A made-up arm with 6 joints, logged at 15 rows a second.
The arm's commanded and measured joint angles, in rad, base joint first. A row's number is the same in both.
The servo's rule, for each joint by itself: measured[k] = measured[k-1] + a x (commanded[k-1-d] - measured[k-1]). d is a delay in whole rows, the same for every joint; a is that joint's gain. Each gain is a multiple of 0.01, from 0.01 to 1. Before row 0 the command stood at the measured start. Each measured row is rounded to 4 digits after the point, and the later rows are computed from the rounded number. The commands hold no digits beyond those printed.
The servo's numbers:
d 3
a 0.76 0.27 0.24 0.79 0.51 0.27
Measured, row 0:
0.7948 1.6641 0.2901 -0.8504 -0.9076 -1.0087
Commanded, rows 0 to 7:
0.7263 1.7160 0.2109 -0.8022 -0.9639 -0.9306
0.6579 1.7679 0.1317 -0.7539 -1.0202 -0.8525
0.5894 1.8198 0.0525 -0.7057 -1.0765 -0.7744
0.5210 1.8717 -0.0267 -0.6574 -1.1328 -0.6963
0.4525 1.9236 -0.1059 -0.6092 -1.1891 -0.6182
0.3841 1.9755 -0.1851 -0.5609 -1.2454 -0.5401
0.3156 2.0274 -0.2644 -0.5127 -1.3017 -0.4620
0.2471 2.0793 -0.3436 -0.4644 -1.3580 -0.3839
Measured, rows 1 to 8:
0.7948 1.6641 0.2901 -0.8504 -0.9076 -1.0087
0.7948 1.6641 0.2901 -0.8504 -0.9076 -1.0087
0.7948 1.6641 0.2901 -0.8504 -0.9076 -1.0087
0.7427 1.6781 0.2711 -0.8123 -0.9363 -0.9876
0.6783 1.7023 0.2376 -0.7662 -0.9791 -0.9511
0.6107 1.7340 0.1932 -0.7184 -1.0288 -0.9034
0.5425 1.7712 0.1404 -0.6702 -1.0818 -0.8475
0.4741 1.8123 0.0813 -0.6220 -1.1365 -0.7856

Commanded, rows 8 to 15:
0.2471 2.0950 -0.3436 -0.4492 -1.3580 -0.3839
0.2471 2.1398 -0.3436 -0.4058 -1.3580 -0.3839
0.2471 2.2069 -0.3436 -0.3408 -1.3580 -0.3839
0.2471 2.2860 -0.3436 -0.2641 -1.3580 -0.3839
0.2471 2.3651 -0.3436 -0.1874 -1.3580 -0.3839
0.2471 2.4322 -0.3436 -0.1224 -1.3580 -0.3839
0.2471 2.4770 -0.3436 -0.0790 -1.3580 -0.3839
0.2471 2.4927 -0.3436 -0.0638 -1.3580 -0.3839
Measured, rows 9 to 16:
0.4057 1.8564 0.0174 -0.5737 -1.1920 -0.7193
0.3372 1.9026 -0.0502 -0.5255 -1.2479 -0.6498
0.2687 1.9503 -0.1206 -0.4772 -1.3041 -0.5780
0.2523 1.9894 -0.1741 -0.4551 -1.3316 -0.5256
0.2483 2.0300 -0.2148 -0.4162 -1.3451 -0.4873
0.2474 2.0778 -0.2457 -0.3566 -1.3517 -0.4594
0.2472 2.1340 -0.2692 -0.2835 -1.3549 -0.4390
0.2471 2.1964 -0.2871 -0.2076 -1.3565 -0.4241

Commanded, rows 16 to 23:
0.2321 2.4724 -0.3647 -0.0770 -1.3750 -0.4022
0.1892 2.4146 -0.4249 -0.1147 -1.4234 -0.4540
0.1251 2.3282 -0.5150 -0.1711 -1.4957 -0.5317
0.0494 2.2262 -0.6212 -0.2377 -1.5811 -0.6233
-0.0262 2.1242 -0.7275 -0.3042 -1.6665 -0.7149
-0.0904 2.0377 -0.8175 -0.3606 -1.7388 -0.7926
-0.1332 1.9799 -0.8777 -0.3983 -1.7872 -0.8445
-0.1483 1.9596 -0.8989 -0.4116 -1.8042 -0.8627
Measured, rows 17 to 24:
0.2471 2.2601 -0.3007 -0.1403 -1.3573 -0.4132
0.2471 2.3187 -0.3110 -0.0919 -1.3577 -0.4053
0.2471 2.3657 -0.3188 -0.0697 -1.3579 -0.3995
0.2357 2.3945 -0.3298 -0.0755 -1.3666 -0.4002
0.2004 2.3999 -0.3526 -0.1065 -1.3956 -0.4147
0.1432 2.3805 -0.3916 -0.1575 -1.4467 -0.4463
0.0719 2.3388 -0.4467 -0.2209 -1.5152 -0.4941
-0.0027 2.2809 -0.5141 -0.2867 -1.5924 -0.5537

